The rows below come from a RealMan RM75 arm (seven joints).
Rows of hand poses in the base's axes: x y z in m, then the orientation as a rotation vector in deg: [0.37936 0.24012 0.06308 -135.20 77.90 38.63]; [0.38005 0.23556 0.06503 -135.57 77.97 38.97]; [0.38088 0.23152 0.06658 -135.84 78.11 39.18]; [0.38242 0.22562 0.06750 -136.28 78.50 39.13]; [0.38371 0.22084 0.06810 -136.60 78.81 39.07]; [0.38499 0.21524 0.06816 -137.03 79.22 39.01]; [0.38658 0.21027 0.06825 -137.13 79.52 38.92]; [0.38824 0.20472 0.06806 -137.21 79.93 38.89]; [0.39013 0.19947 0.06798 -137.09 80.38 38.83]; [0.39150 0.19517 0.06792 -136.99 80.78 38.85]
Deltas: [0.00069 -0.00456 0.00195 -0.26 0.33 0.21]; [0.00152 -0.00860 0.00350 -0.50 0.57 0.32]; [0.00306 -0.01450 0.00442 -1.04 0.75 0.35]; [0.00435 -0.01928 0.00502 -1.45 0.87 0.36]; [0.00563 -0.02488 0.00508 -1.99 1.04 0.37]; [0.00722 -0.02985 0.00517 -2.24 1.10 0.27]; [0.00888 -0.03540 0.00498 -2.52 1.23 0.11]; [0.01077 -0.04065 0.00490 -2.68 1.31 -0.17]; [0.01214 -0.04495 0.00484 -2.81 1.44 -0.41]
